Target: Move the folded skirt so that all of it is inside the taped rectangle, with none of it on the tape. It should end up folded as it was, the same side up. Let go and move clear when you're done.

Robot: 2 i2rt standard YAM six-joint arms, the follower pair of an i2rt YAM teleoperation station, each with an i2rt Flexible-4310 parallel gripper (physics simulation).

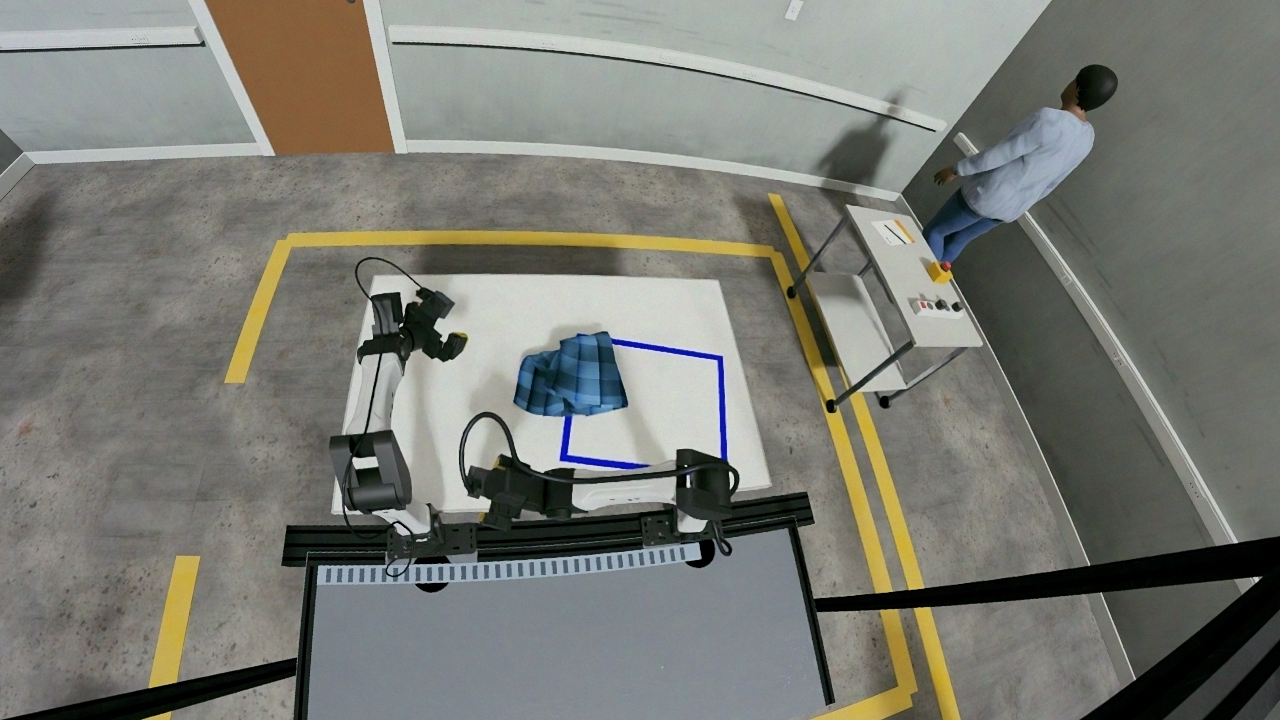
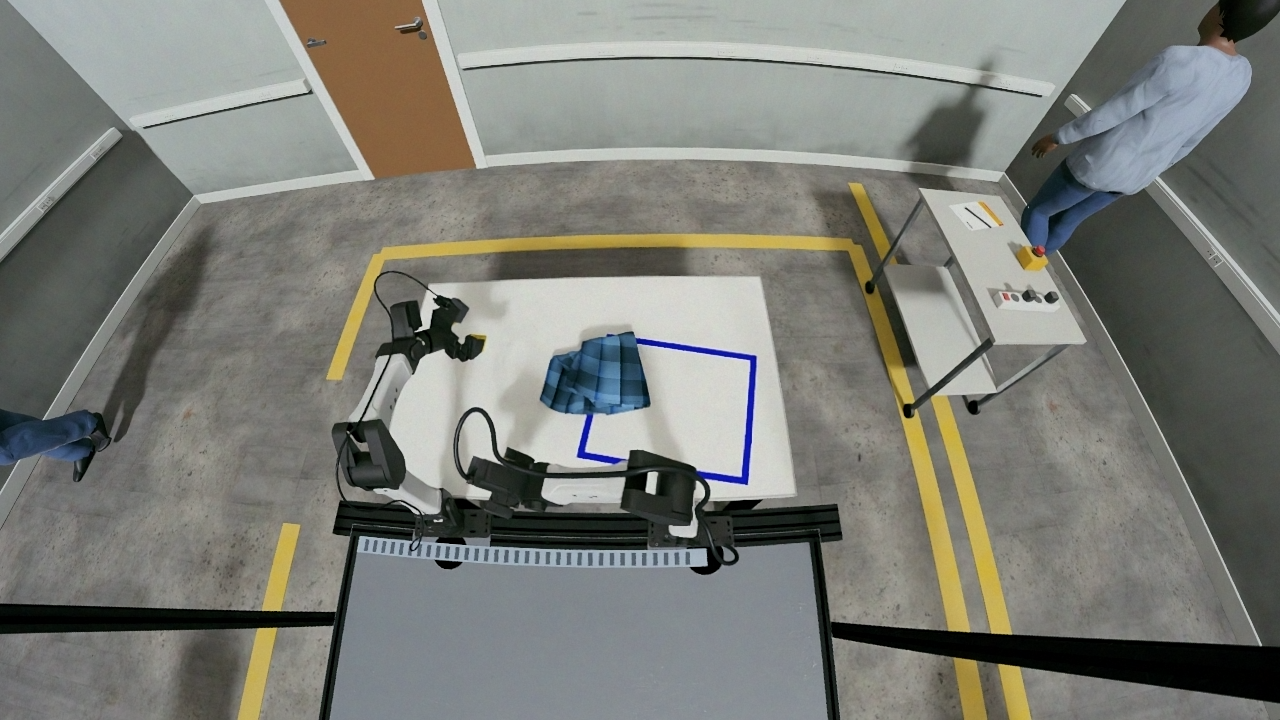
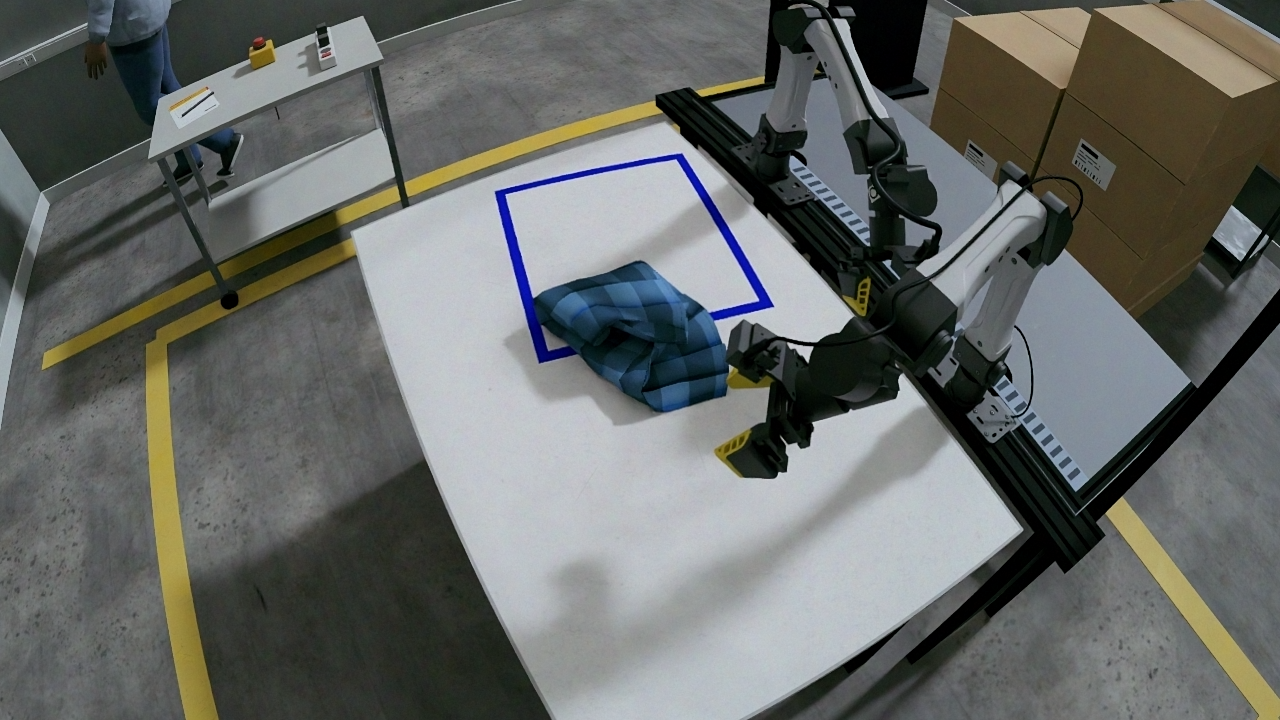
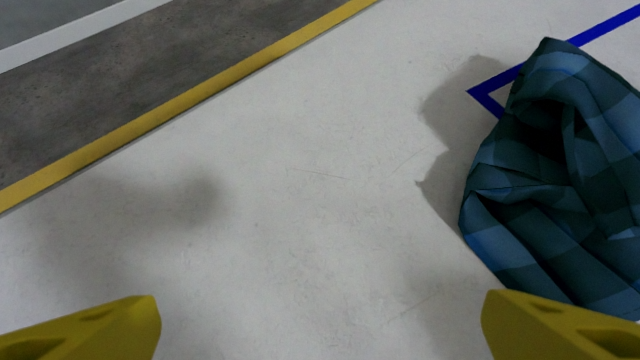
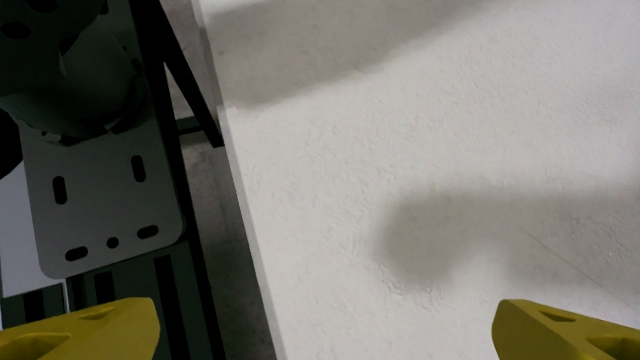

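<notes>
The blue plaid skirt (image 1: pixel 572 376) (image 2: pixel 597 374) (image 3: pixel 640 335) (image 4: pixel 565 175) lies bunched on the table, with raised folds. It crosses the left side of the blue taped rectangle (image 1: pixel 723 402) (image 2: pixel 750 420) (image 3: pixel 514 250) (image 4: pixel 605 25) and overlaps its far side near the far left corner. Part of it lies inside and part outside to the left. My left gripper (image 1: pixel 454 323) (image 2: pixel 470 326) (image 4: pixel 321 306) is open and empty above the table, left of the skirt. My right gripper (image 5: pixel 325 315) is open and empty near the front edge, nearer the arm bases than the skirt.
The right arm (image 1: pixel 626 479) (image 2: pixel 586 479) stretches leftward along the front of the white table (image 1: pixel 510 295) (image 2: pixel 528 295) (image 3: pixel 554 501) and hides part of the near tape. A cart (image 1: pixel 962 338) (image 3: pixel 358 40) stands beyond the table's right side, with a person behind it.
</notes>
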